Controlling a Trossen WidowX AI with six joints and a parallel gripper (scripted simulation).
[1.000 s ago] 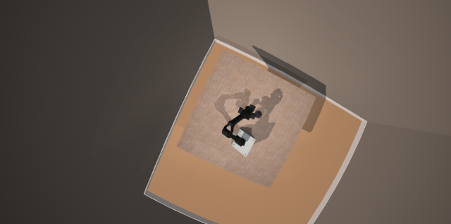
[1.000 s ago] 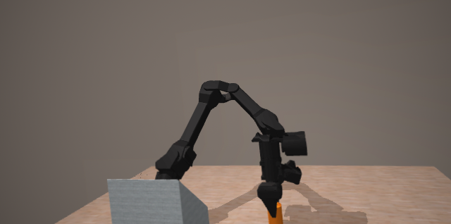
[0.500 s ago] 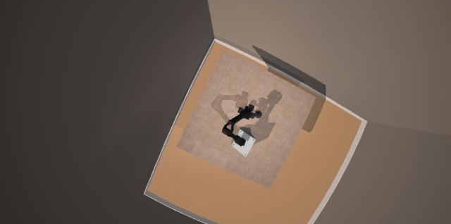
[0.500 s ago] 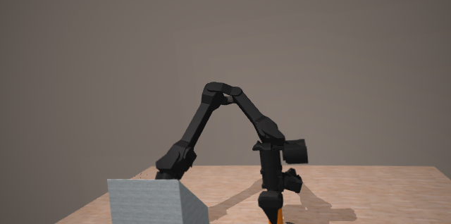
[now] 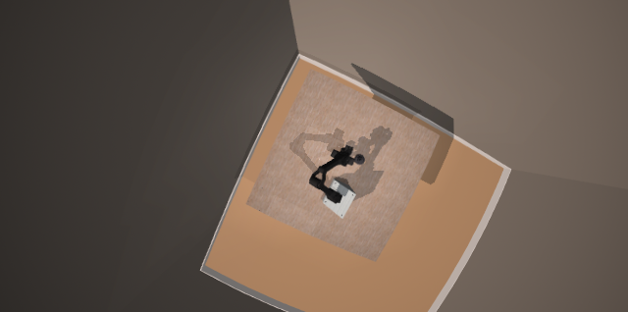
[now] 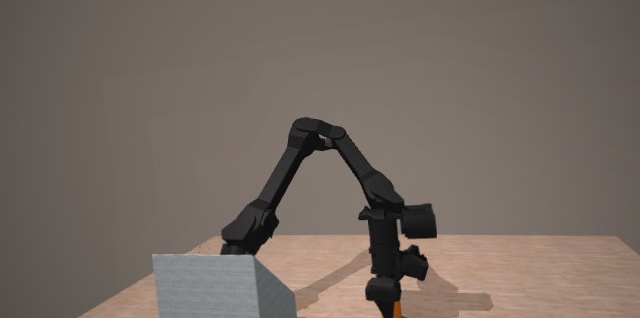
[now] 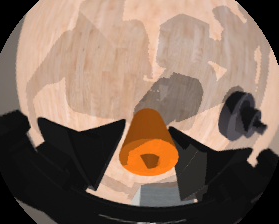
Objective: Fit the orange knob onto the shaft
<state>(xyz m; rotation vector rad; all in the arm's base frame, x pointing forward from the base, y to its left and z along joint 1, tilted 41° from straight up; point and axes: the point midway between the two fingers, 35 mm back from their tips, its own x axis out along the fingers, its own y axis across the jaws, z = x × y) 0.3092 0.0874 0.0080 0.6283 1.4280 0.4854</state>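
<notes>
Right now my gripper tip is 16 cm to the left of the dark round pedestal, 3 cm short of it and 2 cm below it. From my gripper tip the other things lie so: orange knob (2 cm above).
</notes>
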